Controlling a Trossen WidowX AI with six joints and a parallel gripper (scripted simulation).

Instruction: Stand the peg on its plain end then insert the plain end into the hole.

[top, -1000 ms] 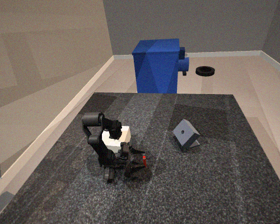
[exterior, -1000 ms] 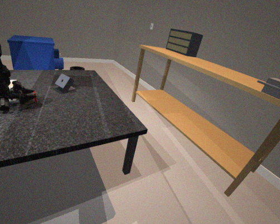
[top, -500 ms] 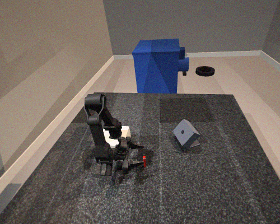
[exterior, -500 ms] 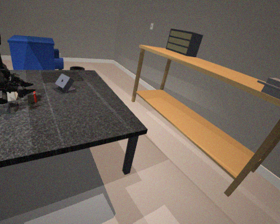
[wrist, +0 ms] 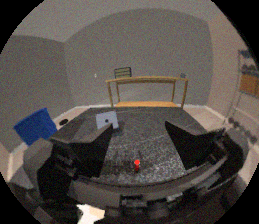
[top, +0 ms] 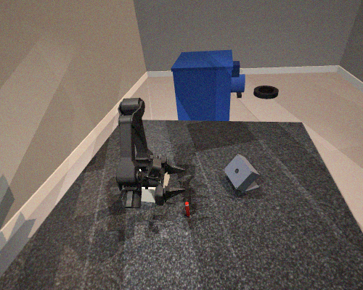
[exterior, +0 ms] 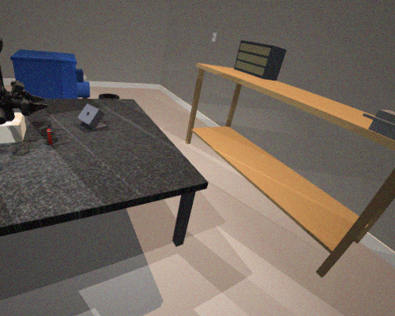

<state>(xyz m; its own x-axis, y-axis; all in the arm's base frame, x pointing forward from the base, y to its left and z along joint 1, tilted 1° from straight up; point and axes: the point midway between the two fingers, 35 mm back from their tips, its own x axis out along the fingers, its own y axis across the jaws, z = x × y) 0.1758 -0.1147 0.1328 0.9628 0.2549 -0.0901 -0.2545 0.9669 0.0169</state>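
My gripper tip is 17 cm above the red peg and 1 cm past it. From my gripper tip the other things lie so: grey sloped panel: 23 cm to the left, 20 cm ahead, 16 cm below.
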